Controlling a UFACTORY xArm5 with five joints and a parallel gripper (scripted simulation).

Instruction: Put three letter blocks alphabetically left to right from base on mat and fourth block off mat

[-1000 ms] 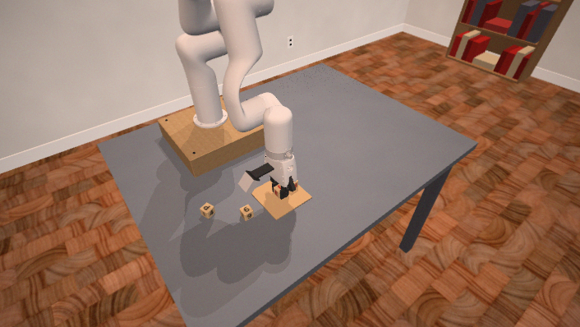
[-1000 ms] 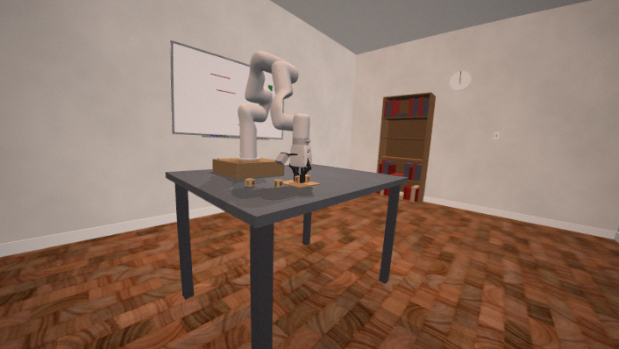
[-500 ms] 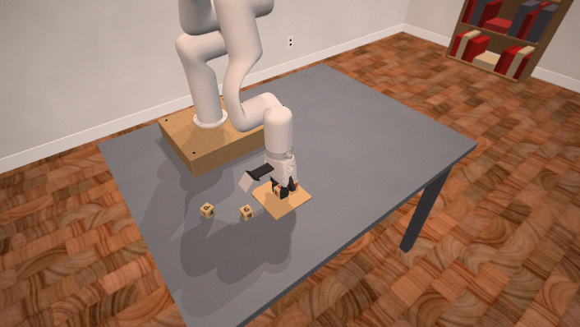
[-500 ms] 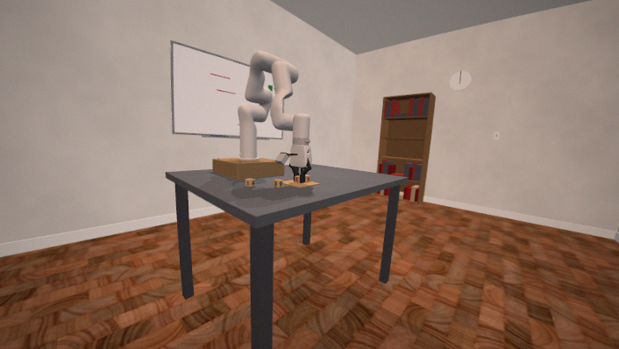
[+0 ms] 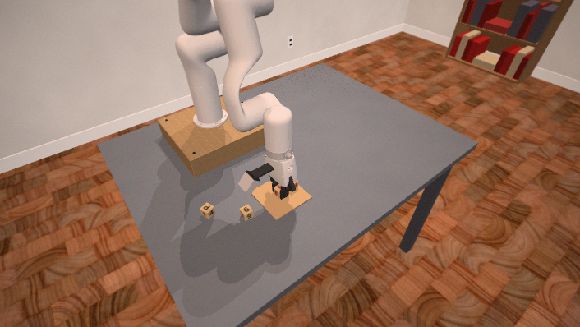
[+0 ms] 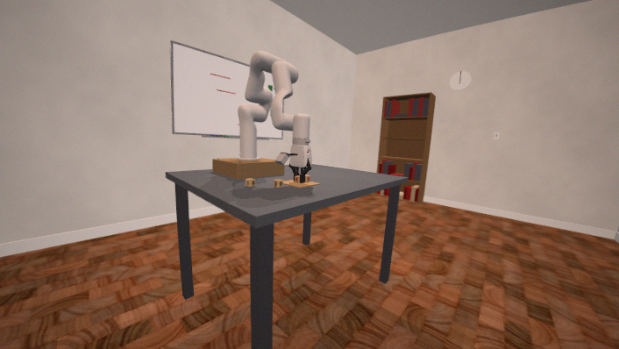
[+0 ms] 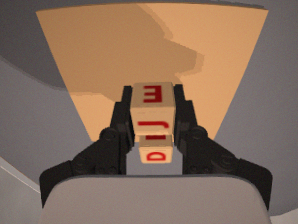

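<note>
Right now the tan mat is 2 cm below my hand. Round my hand: wooden block: 1 cm behind, 5 cm to the left, 1 cm below.
</note>
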